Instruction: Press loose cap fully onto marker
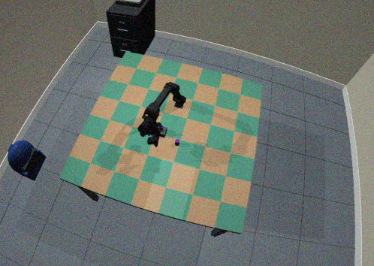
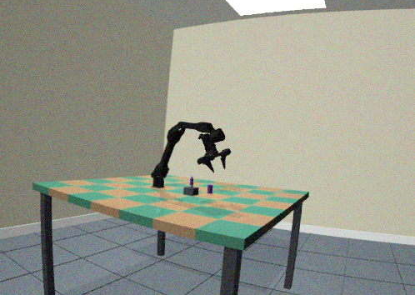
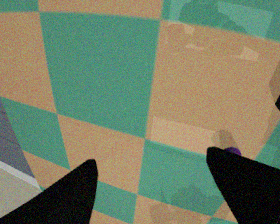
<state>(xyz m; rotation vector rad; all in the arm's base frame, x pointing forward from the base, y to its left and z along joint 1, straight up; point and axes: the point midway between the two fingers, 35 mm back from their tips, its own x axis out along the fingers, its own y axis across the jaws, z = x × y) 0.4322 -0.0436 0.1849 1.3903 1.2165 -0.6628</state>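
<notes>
The purple cap is 130 mm below my gripper tip, 110 mm to the left of it and 110 mm behind it. From my gripper tip the other things lie so: purple marker 160 mm behind, 70 mm below, 20 mm to the right; then holder block 160 mm behind, 130 mm below, 20 mm to the right.
</notes>
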